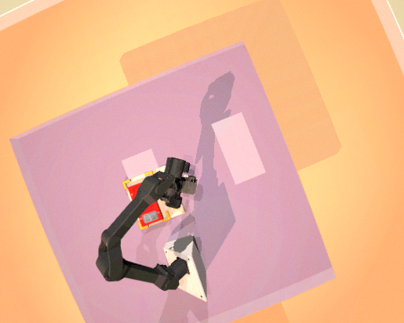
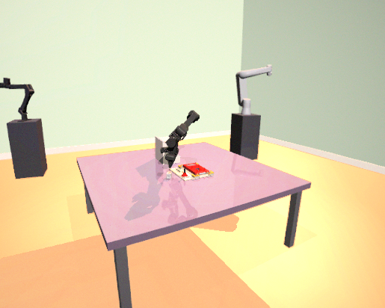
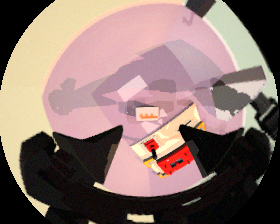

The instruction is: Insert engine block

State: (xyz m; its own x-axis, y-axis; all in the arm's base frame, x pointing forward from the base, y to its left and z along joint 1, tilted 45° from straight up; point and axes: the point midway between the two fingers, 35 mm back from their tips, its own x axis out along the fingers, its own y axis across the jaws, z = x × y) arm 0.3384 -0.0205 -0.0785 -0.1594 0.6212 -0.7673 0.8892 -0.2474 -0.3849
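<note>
My gripper tip is 1 cm to the left of the engine block and 7 cm above it.
</note>
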